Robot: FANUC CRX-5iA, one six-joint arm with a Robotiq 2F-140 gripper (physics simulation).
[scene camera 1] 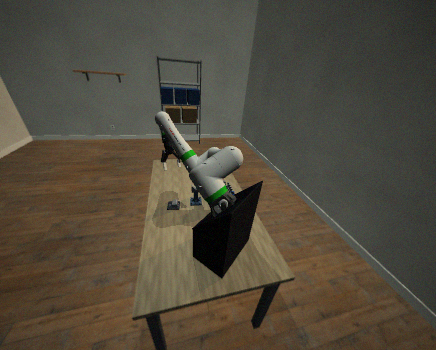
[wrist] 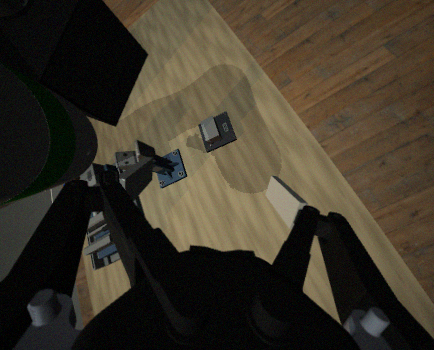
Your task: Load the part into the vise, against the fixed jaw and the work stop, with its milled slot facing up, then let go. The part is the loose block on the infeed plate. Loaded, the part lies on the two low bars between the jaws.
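Where they show: gripper, fingertip midpoint: (scene camera 1: 172, 168) (wrist: 212, 177); arm's base at its link origin: (scene camera 1: 224, 206).
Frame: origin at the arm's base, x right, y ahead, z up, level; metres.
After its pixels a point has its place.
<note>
The part, a light grey block (scene camera 1: 174, 202) @(y 0.330, x -0.370, z -0.300 m) (wrist: 210, 129) @(y 0.340, x -0.373, z -0.300 m), lies on the dark infeed plate (scene camera 1: 170, 207) @(y 0.304, x -0.395, z -0.330 m) (wrist: 228, 136) @(y 0.359, x -0.411, z -0.330 m), near one side of it. Which way its milled slot faces cannot be told. My gripper (scene camera 1: 172, 165) @(y 0.511, x -0.428, z -0.109 m) (wrist: 212, 177) @(y 0.511, x -0.428, z -0.109 m) is open and empty, high above the table and away from the part. What looks like the vise (wrist: 102, 246) @(y 0.602, x -0.060, z -0.244 m), with grey jaws and blue parts, shows at the lower left of the wrist view, partly hidden by the left finger. In the scene view it is mostly hidden behind the arm. Its work stop cannot be made out.
A stand on a blue base plate (scene camera 1: 196, 202) @(y 0.385, x -0.210, z -0.325 m) (wrist: 180, 172) @(y 0.431, x -0.261, z -0.320 m) rises between the infeed plate and the vise. A large black box-like body (scene camera 1: 220, 245) @(y -0.160, x -0.003, z -0.095 m) (wrist: 107, 65) @(y 0.051, x -0.077, z -0.231 m) stands at the arm's base on the wooden table (scene camera 1: 170, 275) @(y -0.188, x -0.243, z -0.338 m) (wrist: 210, 215) @(y 0.559, x -0.329, z -0.338 m). A shelf rack (scene camera 1: 179, 60) stands by the far wall.
</note>
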